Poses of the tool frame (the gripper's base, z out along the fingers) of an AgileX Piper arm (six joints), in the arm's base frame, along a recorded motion.
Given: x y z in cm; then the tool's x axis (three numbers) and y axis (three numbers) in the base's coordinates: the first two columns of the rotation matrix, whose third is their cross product.
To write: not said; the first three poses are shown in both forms.
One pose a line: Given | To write
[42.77, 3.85, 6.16, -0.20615, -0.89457, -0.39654, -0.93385, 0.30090, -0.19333] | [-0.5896, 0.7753, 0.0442, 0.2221, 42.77, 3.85, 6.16]
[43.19, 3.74, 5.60, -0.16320, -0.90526, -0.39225, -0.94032, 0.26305, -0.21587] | [-0.6058, 0.7616, 0.0386, 0.2268, 43.19, 3.74, 5.60]
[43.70, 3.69, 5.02, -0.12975, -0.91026, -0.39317, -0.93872, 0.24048, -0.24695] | [-0.6155, 0.7510, 0.0300, 0.2372, 43.70, 3.69, 5.02]
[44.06, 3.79, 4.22, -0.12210, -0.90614, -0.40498, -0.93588, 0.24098, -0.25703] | [-0.6153, 0.7484, 0.0303, 0.2457, 44.06, 3.79, 4.22]
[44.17, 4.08, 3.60, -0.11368, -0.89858, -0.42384, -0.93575, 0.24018, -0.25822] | [-0.6153, 0.7453, 0.0366, 0.2541, 44.17, 4.08, 3.60]
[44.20, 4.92, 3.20, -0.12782, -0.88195, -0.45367, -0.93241, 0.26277, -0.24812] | [-0.6053, 0.7494, 0.0478, 0.2641, 44.20, 4.92, 3.20]
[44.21, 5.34, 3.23, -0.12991, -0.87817, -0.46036, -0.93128, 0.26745, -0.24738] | [-0.6032, 0.7500, 0.0497, 0.2669, 44.21, 5.34, 3.23]
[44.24, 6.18, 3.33, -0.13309, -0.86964, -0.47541, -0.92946, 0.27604, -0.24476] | [-0.5991, 0.7507, 0.0548, 0.2729, 44.24, 6.18, 3.33]
